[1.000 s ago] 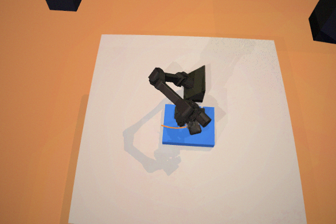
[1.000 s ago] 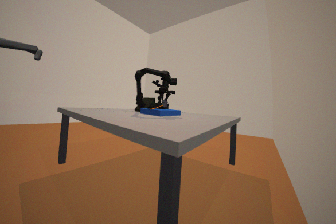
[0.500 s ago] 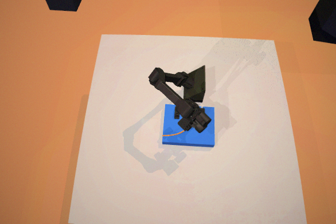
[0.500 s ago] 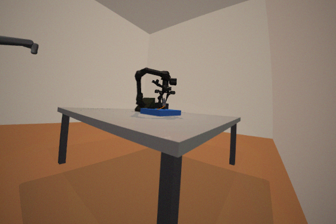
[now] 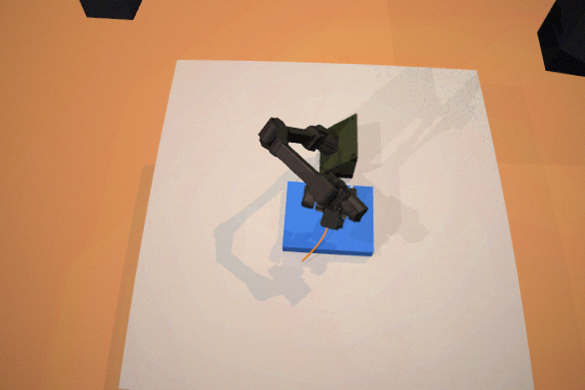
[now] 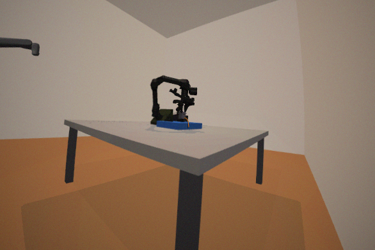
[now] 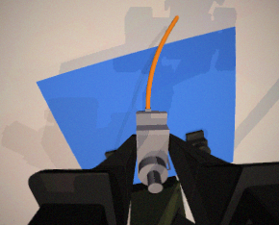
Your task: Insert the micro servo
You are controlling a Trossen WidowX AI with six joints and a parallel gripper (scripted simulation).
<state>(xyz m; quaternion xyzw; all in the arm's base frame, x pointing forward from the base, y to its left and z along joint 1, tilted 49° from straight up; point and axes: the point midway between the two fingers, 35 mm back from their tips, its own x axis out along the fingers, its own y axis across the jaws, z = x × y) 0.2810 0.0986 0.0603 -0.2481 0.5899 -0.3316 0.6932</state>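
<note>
The blue deck lies 10 mm ahead of my gripper tip and 100 mm below it.
</note>
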